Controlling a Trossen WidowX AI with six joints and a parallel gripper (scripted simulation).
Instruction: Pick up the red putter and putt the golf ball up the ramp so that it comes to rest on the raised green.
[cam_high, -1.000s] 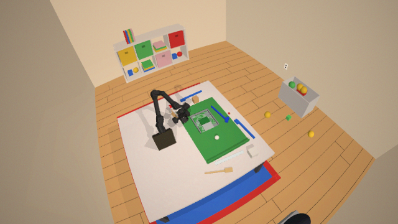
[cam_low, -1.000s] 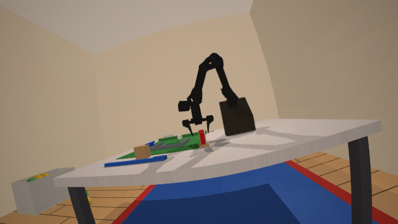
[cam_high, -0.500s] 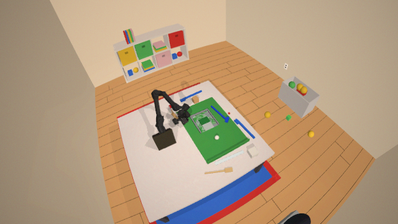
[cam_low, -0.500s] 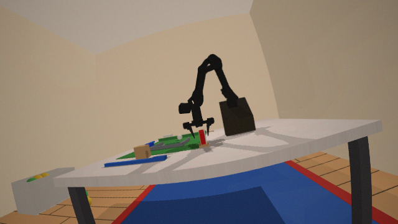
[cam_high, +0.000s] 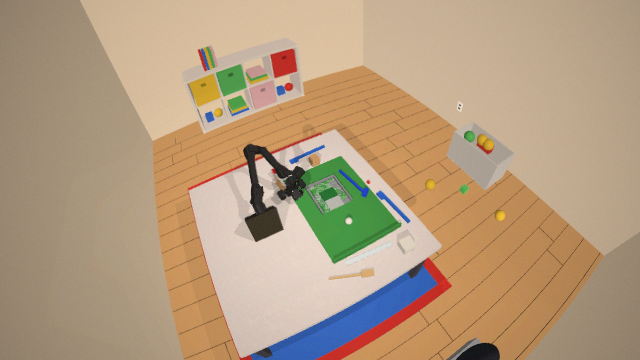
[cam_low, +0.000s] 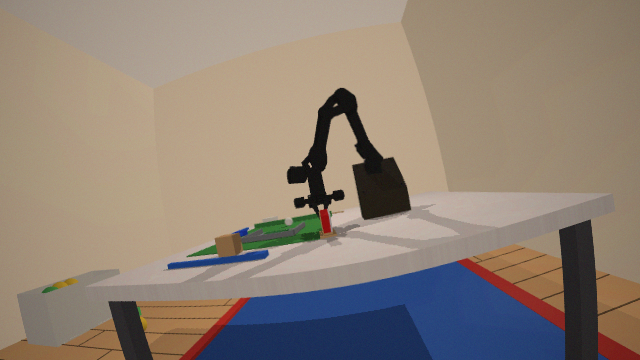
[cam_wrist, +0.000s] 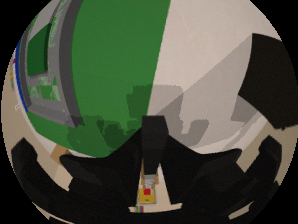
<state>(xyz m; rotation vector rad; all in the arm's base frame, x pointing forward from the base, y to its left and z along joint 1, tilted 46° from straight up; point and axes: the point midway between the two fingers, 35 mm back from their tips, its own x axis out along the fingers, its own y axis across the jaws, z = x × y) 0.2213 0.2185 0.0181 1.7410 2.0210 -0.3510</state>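
Now: gripper tip 110 mm to the right of the red putter, 30 mm below it and 30 mm past it. The rest, counted from my gripper tip: wooden block 270 mm ahead, 230 mm to the left; white golf ball 350 mm to the right, 240 mm ahead, 10 mm below; green mat 250 mm ahead, 180 mm to the right, 30 mm below.
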